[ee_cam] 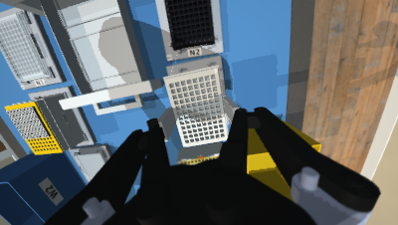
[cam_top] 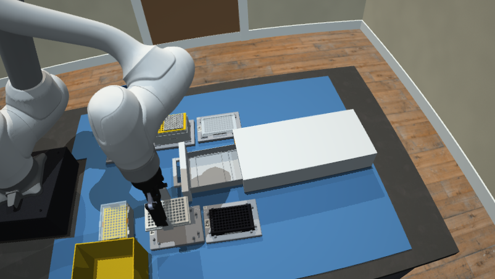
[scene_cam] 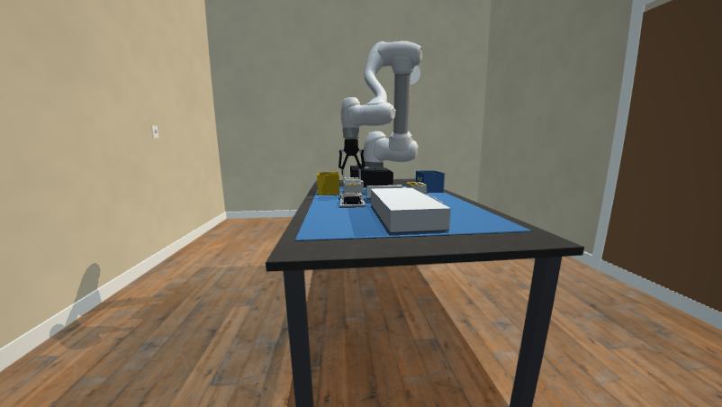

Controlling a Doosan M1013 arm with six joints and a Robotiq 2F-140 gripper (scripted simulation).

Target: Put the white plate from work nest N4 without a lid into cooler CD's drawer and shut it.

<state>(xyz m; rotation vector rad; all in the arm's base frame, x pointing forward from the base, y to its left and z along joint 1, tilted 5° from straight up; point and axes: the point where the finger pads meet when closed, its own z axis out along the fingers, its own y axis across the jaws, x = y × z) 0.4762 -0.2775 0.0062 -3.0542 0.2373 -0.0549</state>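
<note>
Now: the drawer 19 cm ahead of my hand, 15 cm to the left of it and 10 cm below it. Also, from my hand: tip box: 17 cm behind, 8 cm below, 5 cm to the left; white plate: 2 cm below; black plate: 17 cm ahead, 10 cm below, 4 cm to the right.
</note>
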